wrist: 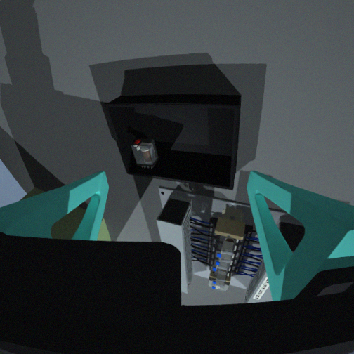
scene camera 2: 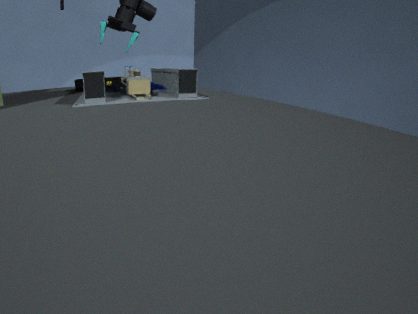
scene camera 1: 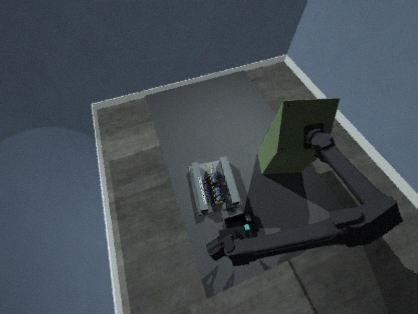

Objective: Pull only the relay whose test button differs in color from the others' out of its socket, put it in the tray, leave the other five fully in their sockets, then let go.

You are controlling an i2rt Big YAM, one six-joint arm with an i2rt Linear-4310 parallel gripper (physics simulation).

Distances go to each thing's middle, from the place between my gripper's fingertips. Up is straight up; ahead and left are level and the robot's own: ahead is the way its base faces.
My gripper is now 310 mm to the left of the panel base plate (scene camera 2: 111,97), 140 mm above it and 60 mm short of it.
